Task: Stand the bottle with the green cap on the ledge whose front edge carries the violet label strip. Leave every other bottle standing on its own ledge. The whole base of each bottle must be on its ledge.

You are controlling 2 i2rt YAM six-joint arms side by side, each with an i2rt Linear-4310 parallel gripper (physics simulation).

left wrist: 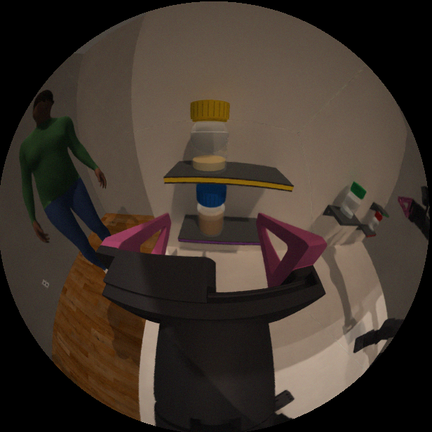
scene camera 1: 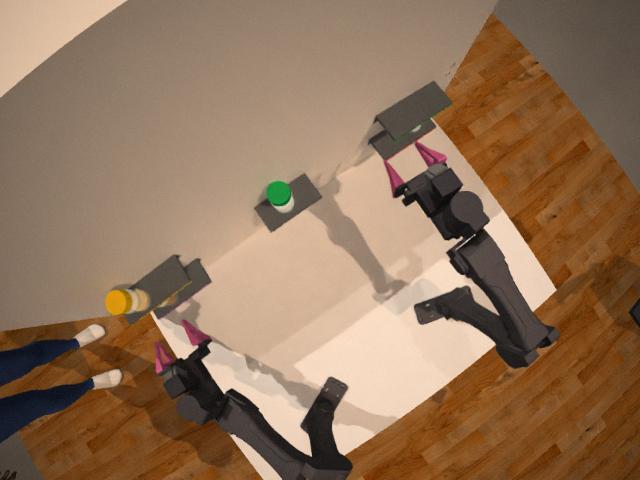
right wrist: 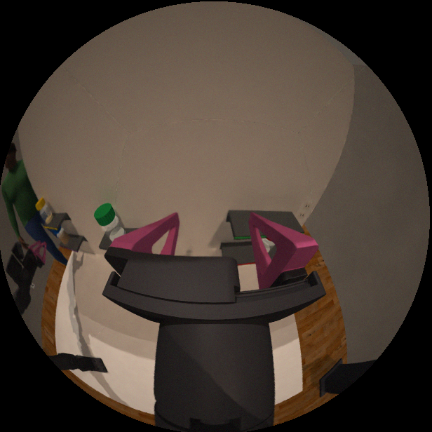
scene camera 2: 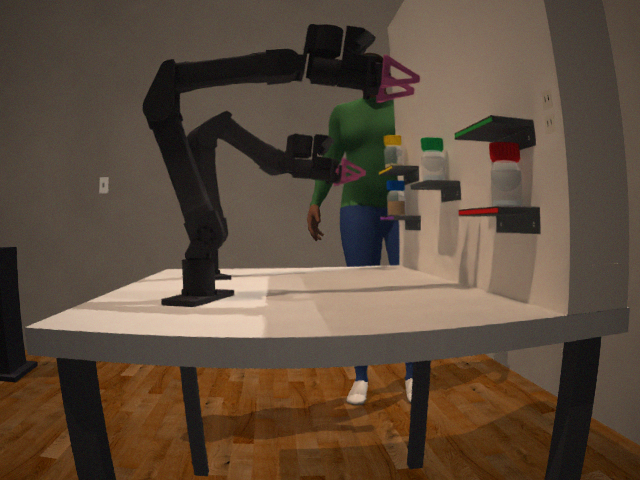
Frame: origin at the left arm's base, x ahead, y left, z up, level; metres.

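Seen in the pictures: left gripper, fingertip midpoint: (scene camera 1: 169, 331) (scene camera 2: 362, 175); right gripper, fingertip midpoint: (scene camera 1: 399, 151) (scene camera 2: 416, 85); left arm's base, origin of the base link: (scene camera 1: 323, 406); right arm's base, origin of the base link: (scene camera 1: 444, 305) (scene camera 2: 199, 299).
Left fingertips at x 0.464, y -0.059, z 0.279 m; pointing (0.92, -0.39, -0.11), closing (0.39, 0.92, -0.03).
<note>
Offsets run from my left fingertips to a thing's middle. "spot": to the spot under its first point.
The green-capped bottle {0.083 m back, 0.419 m right, 0.001 m up} (scene camera 1: 279, 193) (scene camera 2: 432, 162) (right wrist: 105, 215) stands upright on the middle ledge {spot: 0.119 m back, 0.475 m right, 0.052 m down} (scene camera 1: 307, 191) (left wrist: 340, 216). The violet-strip ledge (scene camera 1: 200, 276) (scene camera 2: 410, 221) (left wrist: 242, 231) is the lower one at the left in scene camera 1; a blue-capped bottle {0.095 m ahead, 0.036 m right, 0.069 m down} (scene camera 2: 395, 198) (left wrist: 211, 226) stands on its left part in the left wrist view. My left gripper (scene camera 1: 170, 332) (scene camera 2: 363, 172) (left wrist: 213, 217) is open and empty, out in front of that ledge. My right gripper (scene camera 1: 401, 152) (scene camera 2: 416, 85) (right wrist: 213, 217) is open and empty, high up near the right-hand ledges, away from the green-capped bottle.
A yellow-strip ledge {0.084 m ahead, 0.065 m right, 0.012 m up} (scene camera 1: 160, 279) (left wrist: 250, 172) lies above the violet one and bears a yellow-capped bottle {0.095 m ahead, 0.032 m right, 0.071 m up} (scene camera 1: 119, 302) (scene camera 2: 392, 149) (left wrist: 210, 110). A red-capped bottle {0.271 m back, 0.822 m right, 0.069 m down} (scene camera 2: 505, 175) stands on the red-strip ledge {0.262 m back, 0.787 m right, 0.128 m down} (scene camera 2: 516, 212), beneath a green-strip ledge {0.262 m back, 0.787 m right, 0.012 m up} (scene camera 1: 413, 111) (scene camera 2: 504, 126) (right wrist: 265, 222). A person stands beyond the table.
</note>
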